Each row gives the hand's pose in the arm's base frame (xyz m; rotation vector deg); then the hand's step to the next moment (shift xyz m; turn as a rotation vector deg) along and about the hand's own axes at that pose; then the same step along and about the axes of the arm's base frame.
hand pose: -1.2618 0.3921 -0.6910 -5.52 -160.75 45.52
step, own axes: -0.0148 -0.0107 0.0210 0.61 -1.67 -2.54
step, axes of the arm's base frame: 0.0095 -0.0216 -0.0147 -0.01 -0.05 3.10
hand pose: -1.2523 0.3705 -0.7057 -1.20 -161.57 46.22
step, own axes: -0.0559 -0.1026 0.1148 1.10 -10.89 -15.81
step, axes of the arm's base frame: 0.0358 -0.1511 -0.0522 2.60 -0.93 19.03
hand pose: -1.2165 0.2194 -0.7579 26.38 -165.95 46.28
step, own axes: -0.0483 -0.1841 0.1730 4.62 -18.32 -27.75
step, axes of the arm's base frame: 0.1011 -0.2270 -0.0662 1.77 -1.70 33.48
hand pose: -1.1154 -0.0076 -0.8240 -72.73 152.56 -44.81
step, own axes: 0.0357 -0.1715 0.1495 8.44 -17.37 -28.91
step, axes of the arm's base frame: 0.1406 -0.1776 -0.0416 -1.72 -3.58 34.54
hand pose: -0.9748 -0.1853 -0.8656 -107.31 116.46 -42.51
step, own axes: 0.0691 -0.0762 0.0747 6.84 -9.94 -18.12
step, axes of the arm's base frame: 0.0951 -0.0836 -0.0112 -2.06 -3.74 21.35
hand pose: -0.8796 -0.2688 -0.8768 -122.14 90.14 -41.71
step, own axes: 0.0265 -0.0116 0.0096 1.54 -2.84 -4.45
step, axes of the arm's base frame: 0.0208 -0.0219 0.0039 -0.24 -0.67 5.45
